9 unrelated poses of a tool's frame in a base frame.
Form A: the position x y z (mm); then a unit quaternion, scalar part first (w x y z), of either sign.
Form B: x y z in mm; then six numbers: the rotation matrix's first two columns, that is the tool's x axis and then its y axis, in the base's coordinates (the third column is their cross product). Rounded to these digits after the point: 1 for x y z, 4 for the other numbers.
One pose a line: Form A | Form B
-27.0, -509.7, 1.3, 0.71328, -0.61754, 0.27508, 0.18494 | -27.0, -509.7, 1.3, 0.7803, -0.0759, -0.6208, -0.6036, 0.1689, -0.7792
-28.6, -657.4, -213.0, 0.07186, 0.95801, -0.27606, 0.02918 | -28.6, -657.4, -213.0, 0.8459, -0.5247, 0.0956, -0.5331, -0.8373, 0.1216
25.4, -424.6, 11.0, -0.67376, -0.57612, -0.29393, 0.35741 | 25.4, -424.6, 11.0, 0.5717, -0.1429, -0.8079, 0.8203, 0.0807, 0.5662
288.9, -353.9, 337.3, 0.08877, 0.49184, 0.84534, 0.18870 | 288.9, -353.9, 337.3, -0.5004, 0.8651, 0.0355, 0.7980, 0.4450, 0.4064
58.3, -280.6, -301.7, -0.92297, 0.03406, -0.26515, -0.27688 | 58.3, -280.6, -301.7, 0.7061, 0.4930, -0.5083, -0.5292, 0.8444, 0.0840
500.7, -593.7, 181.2, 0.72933, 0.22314, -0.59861, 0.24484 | 500.7, -593.7, 181.2, 0.1634, 0.0900, 0.9824, -0.6243, 0.7805, 0.0324
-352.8, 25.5, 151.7, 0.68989, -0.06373, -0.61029, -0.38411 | -352.8, 25.5, 151.7, -0.0400, -0.4522, 0.8910, 0.6078, 0.6968, 0.3809
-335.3, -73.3, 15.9, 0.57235, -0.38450, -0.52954, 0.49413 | -335.3, -73.3, 15.9, -0.0492, 0.9728, 0.2262, -0.1584, 0.2160, -0.9635
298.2, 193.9, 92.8, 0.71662, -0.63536, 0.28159, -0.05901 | 298.2, 193.9, 92.8, 0.8345, -0.4424, -0.3286, -0.2732, 0.1857, -0.9439
